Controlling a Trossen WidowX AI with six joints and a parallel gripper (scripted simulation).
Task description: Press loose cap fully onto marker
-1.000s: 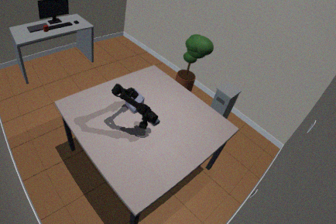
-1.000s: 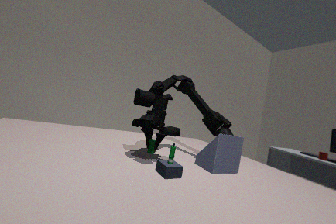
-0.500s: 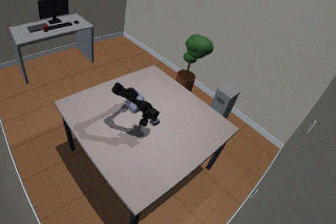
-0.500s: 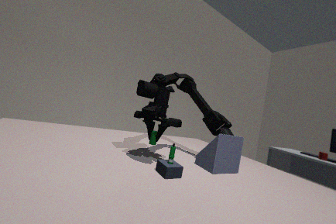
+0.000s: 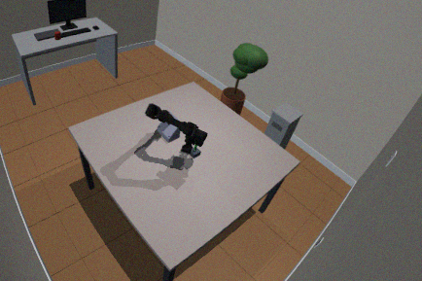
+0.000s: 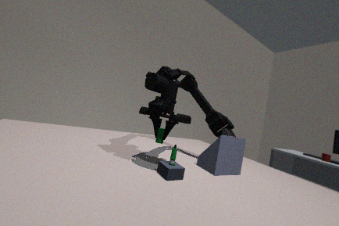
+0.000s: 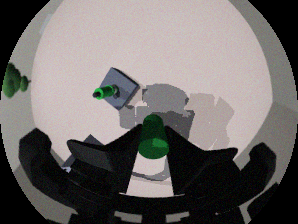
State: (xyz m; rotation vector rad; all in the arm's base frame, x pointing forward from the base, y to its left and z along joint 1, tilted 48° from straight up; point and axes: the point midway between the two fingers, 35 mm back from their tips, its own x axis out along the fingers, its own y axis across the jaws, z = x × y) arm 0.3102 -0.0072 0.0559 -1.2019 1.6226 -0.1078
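Now: the holder block 20 mm behind my gripper tip, 80 mm to the left of it and 80 mm below it. Also, from my gripper tip: green cap (10 mm above).
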